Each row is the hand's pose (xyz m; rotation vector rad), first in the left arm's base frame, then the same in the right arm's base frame.
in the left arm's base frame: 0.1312 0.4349 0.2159 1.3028 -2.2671 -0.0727
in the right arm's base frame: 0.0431 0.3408 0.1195 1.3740 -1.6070 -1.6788
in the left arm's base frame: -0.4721 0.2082 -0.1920 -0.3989 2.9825 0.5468
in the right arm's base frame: -0.7175 0.3961 0.1322 0.0332 -1.9583 -1.9153
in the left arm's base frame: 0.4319 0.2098 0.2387 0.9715 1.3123 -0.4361
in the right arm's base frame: 0.2187 0.3056 -0.2115 1.8497 2.2235 0.0046
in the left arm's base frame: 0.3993 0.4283 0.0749 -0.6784 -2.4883 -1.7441
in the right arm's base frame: 0.1892 0.5345 -0.0619 -0.9090 -0.8779 -2.0378
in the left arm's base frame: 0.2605 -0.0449 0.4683 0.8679 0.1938 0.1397
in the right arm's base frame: 0.1028 -0.0554 -0.2679 2.0099 0.7665 -0.1032
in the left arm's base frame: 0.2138 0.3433 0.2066 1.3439 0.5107 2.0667
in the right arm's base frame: 0.0736 0.3302 0.0001 -2.4437 0.4870 -1.6913
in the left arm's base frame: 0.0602 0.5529 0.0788 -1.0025 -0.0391 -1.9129
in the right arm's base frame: -0.0392 0.4891 0.2143 -0.7635 1.2693 -1.1959
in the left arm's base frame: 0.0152 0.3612 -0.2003 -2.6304 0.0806 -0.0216
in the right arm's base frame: -0.2758 0.6187 0.0048 -1.4393 0.2709 0.6835
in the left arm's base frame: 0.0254 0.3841 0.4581 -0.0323 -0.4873 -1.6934
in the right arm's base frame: 0.0566 0.0840 0.1988 0.1951 0.9629 -1.6599
